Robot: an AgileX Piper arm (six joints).
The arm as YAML. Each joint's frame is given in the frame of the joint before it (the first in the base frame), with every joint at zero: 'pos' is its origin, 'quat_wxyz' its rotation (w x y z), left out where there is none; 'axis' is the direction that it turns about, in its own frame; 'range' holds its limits. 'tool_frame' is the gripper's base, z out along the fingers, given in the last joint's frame.
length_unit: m
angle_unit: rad
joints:
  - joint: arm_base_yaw
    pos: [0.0, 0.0, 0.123]
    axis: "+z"
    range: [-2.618, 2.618]
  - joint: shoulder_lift
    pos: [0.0, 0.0, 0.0]
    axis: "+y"
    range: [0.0, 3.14]
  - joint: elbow
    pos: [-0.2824, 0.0, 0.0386]
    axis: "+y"
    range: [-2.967, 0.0]
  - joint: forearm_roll
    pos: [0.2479, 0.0, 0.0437]
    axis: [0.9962, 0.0, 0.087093]
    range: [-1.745, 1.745]
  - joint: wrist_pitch
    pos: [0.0, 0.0, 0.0]
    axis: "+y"
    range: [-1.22, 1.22]
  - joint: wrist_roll
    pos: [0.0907, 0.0, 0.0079]
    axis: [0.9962, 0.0, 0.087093]
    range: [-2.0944, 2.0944]
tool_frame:
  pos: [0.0, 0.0, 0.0]
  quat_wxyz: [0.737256, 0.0, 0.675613, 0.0]
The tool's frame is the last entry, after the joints.
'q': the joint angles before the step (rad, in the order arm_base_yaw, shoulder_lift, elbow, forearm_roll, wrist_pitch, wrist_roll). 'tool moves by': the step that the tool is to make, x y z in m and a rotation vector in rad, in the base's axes. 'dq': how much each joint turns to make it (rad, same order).
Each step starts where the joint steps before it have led.
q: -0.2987 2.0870 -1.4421 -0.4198 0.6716 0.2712
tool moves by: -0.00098 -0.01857 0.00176 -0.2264 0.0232 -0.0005
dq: -0.0017 0.0148 0.0045 -0.3559 0.0141 0.2138
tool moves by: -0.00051 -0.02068 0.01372 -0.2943 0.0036 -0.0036
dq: -0.0038 0.0075 0.0032 -0.4225 0.0774 0.2479
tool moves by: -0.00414 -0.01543 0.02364 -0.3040 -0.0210 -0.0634
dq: -0.0019 0.0001 0.0000 -0.3355 0.1819 0.2006
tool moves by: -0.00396 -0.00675 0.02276 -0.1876 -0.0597 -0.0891
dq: -0.0006 -0.0014 -0.0227 -0.1380 0.1647 0.0983
